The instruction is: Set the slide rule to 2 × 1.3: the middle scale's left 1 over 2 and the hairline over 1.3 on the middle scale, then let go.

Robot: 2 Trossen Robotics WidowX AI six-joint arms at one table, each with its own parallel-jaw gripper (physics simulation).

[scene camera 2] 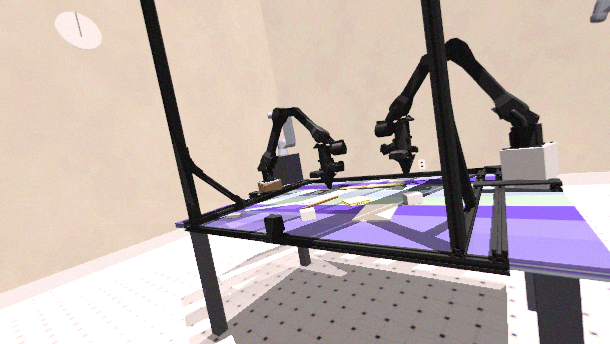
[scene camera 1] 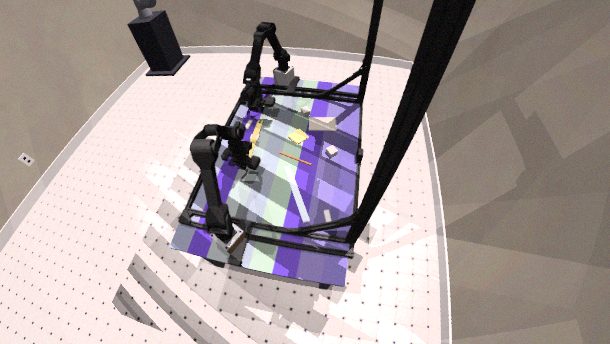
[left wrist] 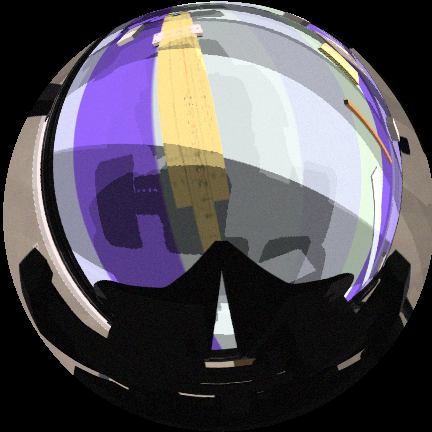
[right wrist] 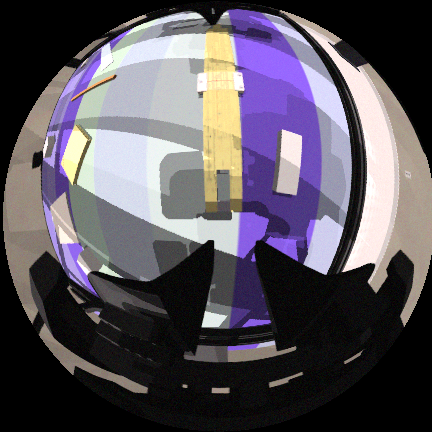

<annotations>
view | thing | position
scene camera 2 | right gripper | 406, 173
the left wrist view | left gripper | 220, 246
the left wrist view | yellow slide rule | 208, 126
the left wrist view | ruler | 374, 175
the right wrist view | right gripper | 234, 245
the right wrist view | yellow slide rule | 212, 204
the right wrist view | cream card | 60, 211
</annotations>
